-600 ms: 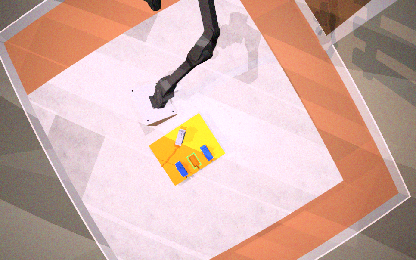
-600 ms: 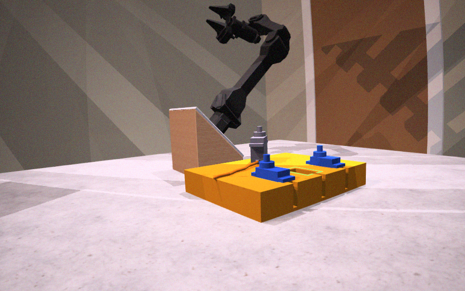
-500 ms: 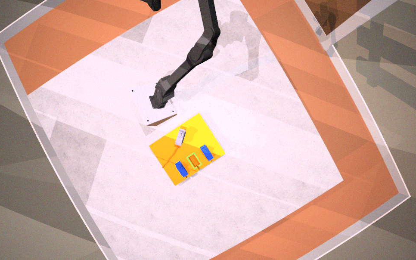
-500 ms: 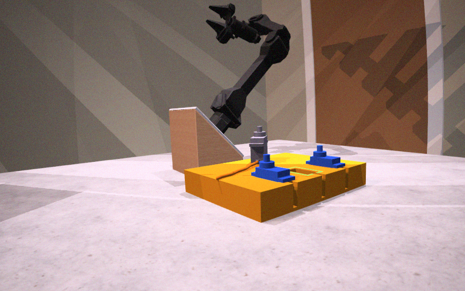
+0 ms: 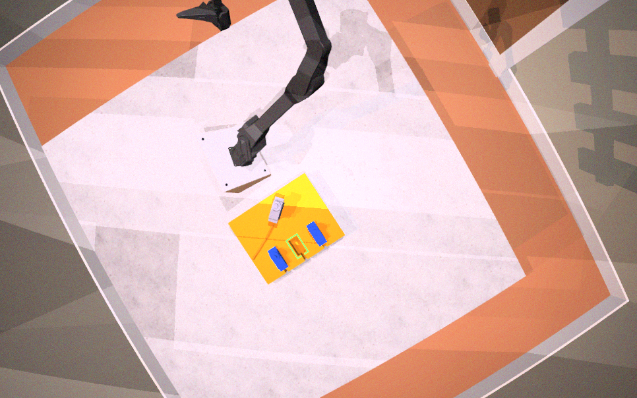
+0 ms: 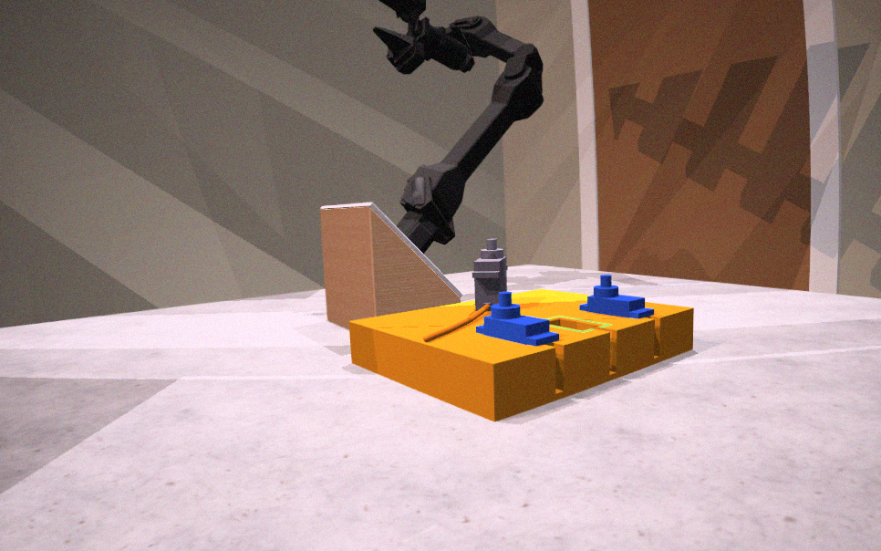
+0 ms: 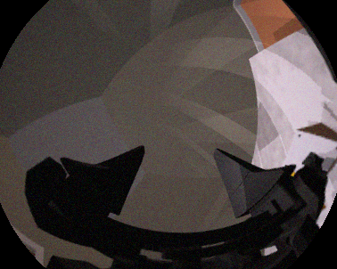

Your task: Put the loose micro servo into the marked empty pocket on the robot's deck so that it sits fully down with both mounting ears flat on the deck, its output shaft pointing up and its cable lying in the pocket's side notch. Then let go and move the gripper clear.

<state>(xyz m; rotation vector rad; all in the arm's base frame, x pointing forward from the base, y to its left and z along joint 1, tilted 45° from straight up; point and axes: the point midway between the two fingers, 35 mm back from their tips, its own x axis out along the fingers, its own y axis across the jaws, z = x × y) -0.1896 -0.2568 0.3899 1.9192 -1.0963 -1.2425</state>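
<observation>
Right now my gripper tip is 520 mm above the orange-yellow deck, 460 mm short of it and 20 mm to the left of it.
</observation>
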